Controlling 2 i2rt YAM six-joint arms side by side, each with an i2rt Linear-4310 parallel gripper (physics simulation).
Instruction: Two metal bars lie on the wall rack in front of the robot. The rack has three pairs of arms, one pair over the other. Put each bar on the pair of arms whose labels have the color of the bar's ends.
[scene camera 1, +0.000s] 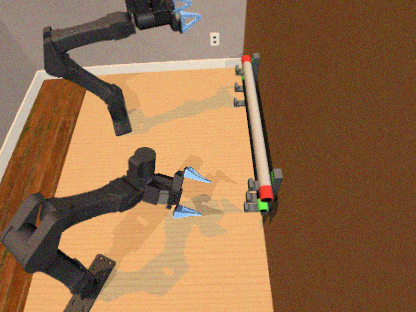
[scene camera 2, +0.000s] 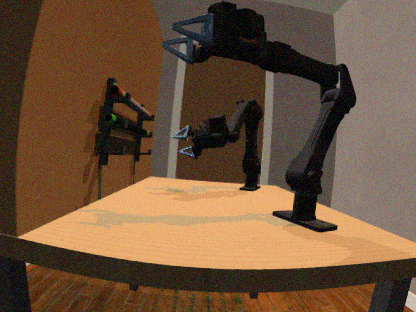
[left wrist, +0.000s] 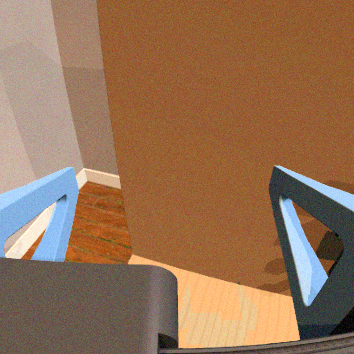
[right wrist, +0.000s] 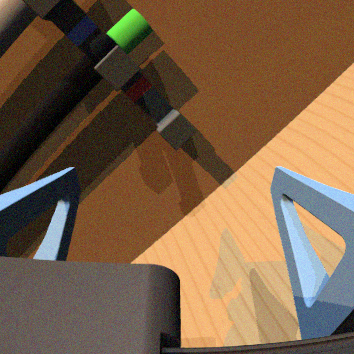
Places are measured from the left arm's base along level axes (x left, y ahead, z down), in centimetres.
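Pixels of known places: left gripper, fingertip midpoint: (scene camera 1: 196, 9) (scene camera 2: 166, 35) (left wrist: 173, 177); right gripper, fingertip midpoint: (scene camera 1: 206, 198) (scene camera 2: 176, 144) (right wrist: 174, 177); left arm's base, origin of the base link: (scene camera 1: 120, 117) (scene camera 2: 302, 221); right arm's base, origin of the base link: (scene camera 1: 90, 287) (scene camera 2: 250, 188).
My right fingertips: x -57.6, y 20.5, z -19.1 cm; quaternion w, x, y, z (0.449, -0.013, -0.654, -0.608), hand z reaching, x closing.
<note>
Ahead of a thing's pixels: the offset from my right fingertips to its top centre. "spot": to the spot under its first point. Level surfaces: height alone.
The bar with red ends {dx +13.1, dy +19.9, dz -13.4 cm} (scene camera 1: 256, 125) (scene camera 2: 132, 103) lies on the top arms of the wall rack (scene camera 1: 277, 176) (scene camera 2: 104, 152); a green label shows beside it. The black bar with green ends (scene camera 1: 263, 205) (scene camera 2: 110, 118) (right wrist: 130, 30) lies on the middle arms. In the right wrist view, a blue label {spot: dx -6.5, dy +14.6, dz -6.8 cm} (right wrist: 82, 31) shows above the middle arm and a red label {spot: dx -6.4, dy +14.6, dz +0.7 cm} (right wrist: 138, 89) above the bottom arm, which holds no bar. My left gripper (scene camera 1: 194, 10) (scene camera 2: 169, 35) (left wrist: 173, 177) is open, high and away from the rack. My right gripper (scene camera 1: 205, 198) (scene camera 2: 177, 143) (right wrist: 174, 177) is open, apart from the rack's lower-picture end.
The wooden table {dz +19.1 cm} (scene camera 1: 175, 280) (scene camera 2: 175, 250) (right wrist: 310, 140) reaches the brown wall (scene camera 1: 350, 150) (left wrist: 200, 125) that carries the rack. A grey wall (scene camera 1: 150, 50) with an outlet (scene camera 1: 214, 39) stands at the top in scene camera 1. Arm shadows fall on the table.
</note>
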